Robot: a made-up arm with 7 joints.
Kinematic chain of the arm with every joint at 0, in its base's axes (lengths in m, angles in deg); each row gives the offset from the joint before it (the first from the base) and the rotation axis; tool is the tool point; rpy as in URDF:
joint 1: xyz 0 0 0.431 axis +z
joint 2: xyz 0 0 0 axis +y
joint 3: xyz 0 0 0.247 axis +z
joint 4: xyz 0.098 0 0 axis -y
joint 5: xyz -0.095 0 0.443 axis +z
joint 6: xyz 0 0 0 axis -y
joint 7: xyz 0.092 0 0 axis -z
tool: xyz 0 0 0 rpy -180 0 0
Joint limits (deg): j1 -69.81..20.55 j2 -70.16..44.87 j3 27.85..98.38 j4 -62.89..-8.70 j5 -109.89..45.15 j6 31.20..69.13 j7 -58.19..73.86
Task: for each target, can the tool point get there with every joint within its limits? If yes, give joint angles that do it. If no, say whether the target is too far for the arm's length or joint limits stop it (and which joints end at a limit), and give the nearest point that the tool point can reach.
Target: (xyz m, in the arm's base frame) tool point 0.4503 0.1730 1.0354
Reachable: yes | joints -7.38 19.04 45.11 -27.73 15.17 43.71 23.37
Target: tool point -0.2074 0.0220 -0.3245
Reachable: no: joint limits stop it (at a limit: joint 1, joint 2, joint 3, joint 4, joint 5, joint 6) | nearest point -0.6635 0.2885 0.4799 | short by 0.962 m
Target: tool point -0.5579 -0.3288 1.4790
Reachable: no: too far | nearest point -0.3881 -0.1356 1.1063 | short by 0.453 m
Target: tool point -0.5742 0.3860 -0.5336
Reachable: no: too far | nearest point -0.6005 0.4037 0.4799 | short by 1.014 m
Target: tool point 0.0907 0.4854 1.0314
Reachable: yes | joints -45.29 -24.39 92.40 -40.91 -9.10 52.49 -3.83
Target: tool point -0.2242 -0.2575 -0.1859
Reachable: no: joint limits stop it (at a limit: joint 1, joint 2, joint 3, joint 4, joint 5, joint 6) | nearest point -0.7171 -0.1368 0.6113 | short by 0.945 m
